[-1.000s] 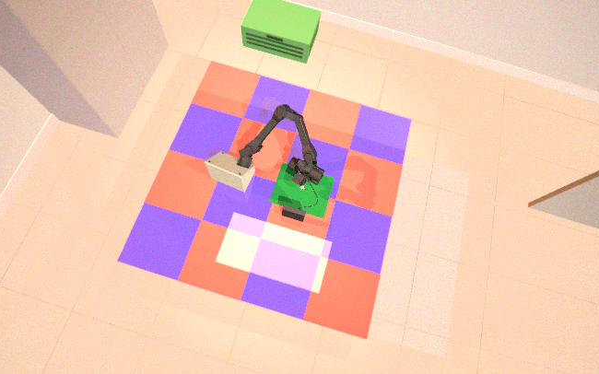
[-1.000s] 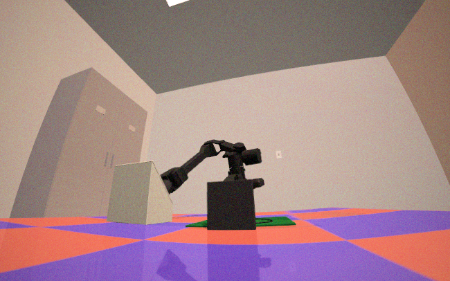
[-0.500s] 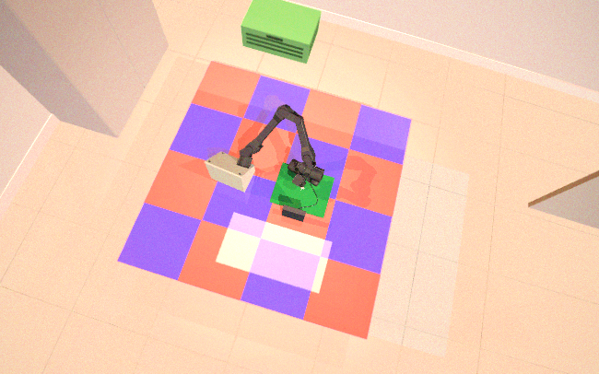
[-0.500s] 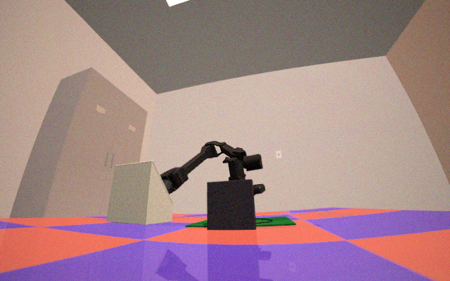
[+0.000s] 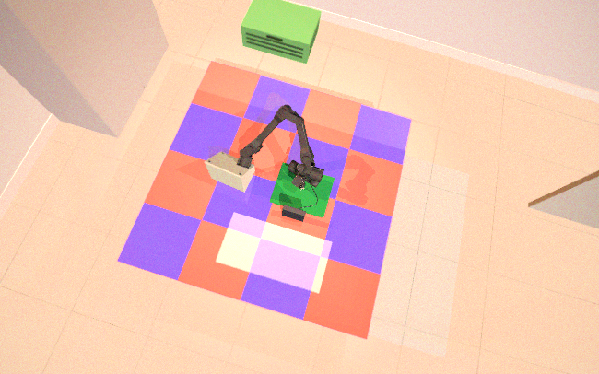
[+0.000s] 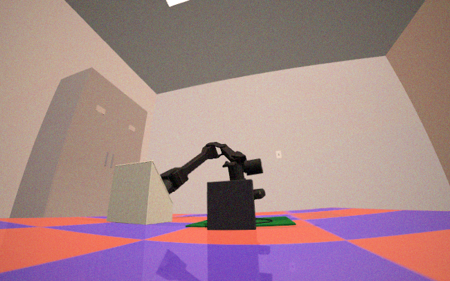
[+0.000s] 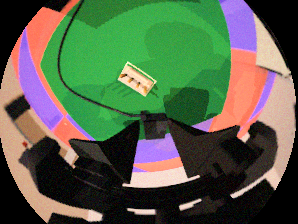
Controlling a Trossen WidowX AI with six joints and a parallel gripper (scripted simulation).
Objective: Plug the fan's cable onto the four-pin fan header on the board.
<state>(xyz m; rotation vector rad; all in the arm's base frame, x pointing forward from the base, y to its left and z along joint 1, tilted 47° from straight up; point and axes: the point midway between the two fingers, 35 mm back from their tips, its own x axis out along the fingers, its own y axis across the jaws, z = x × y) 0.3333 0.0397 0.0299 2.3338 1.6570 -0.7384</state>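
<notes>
Now: the four-pin header 60 mm to the right of my gripper tip and 10 mm below it. Round my gripper tip: green board (80 mm to the right, 20 mm below); dark fan block (230 mm to the right, 50 mm above, 10 mm behind); black plug (10 mm to the left).
</notes>
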